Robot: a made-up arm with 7 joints.
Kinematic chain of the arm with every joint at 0, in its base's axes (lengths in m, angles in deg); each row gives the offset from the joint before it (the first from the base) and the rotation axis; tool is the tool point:
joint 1: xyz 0 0 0 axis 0 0.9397 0.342
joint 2: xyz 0 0 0 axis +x
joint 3: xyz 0 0 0 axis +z
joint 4: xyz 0.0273 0 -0.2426 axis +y
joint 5: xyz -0.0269 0 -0.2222 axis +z
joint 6: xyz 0 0 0 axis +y
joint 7: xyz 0 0 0 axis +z
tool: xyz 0 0 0
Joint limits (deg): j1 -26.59..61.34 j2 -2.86..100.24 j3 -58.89..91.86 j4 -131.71..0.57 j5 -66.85..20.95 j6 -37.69..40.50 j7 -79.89..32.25
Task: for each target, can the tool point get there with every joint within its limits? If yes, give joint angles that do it. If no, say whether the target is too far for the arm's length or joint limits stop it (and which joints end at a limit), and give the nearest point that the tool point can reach.
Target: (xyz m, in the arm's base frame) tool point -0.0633 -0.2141 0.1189
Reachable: no: joint limits stop it (at a limit: joint 1, joint 2, joint 3, joint 4) | nearest point 0.1135 -0.2042 -0.0563 | short by 0.249 m
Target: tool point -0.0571 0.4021 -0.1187
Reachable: yes | joints 41.54 50.48 55.30 -63.95 -20.44 -30.43 -61.97
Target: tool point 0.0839 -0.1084 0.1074
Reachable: no: joint limits stop it (at a limit: joint 1, joint 2, joint 4) | nearest point 0.1826 -0.1534 -0.0295 | short by 0.175 m
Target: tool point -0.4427 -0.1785 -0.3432
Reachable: no: too far | nearest point -0.3489 -0.1319 -0.2826 | short by 0.121 m
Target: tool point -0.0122 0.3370 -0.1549
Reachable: yes | joints 41.69 38.29 48.65 -88.48 -50.40 7.57 12.33
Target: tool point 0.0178 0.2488 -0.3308
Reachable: yes | joints 12.24 7.54 63.18 -68.78 -15.42 -1.22 -61.15
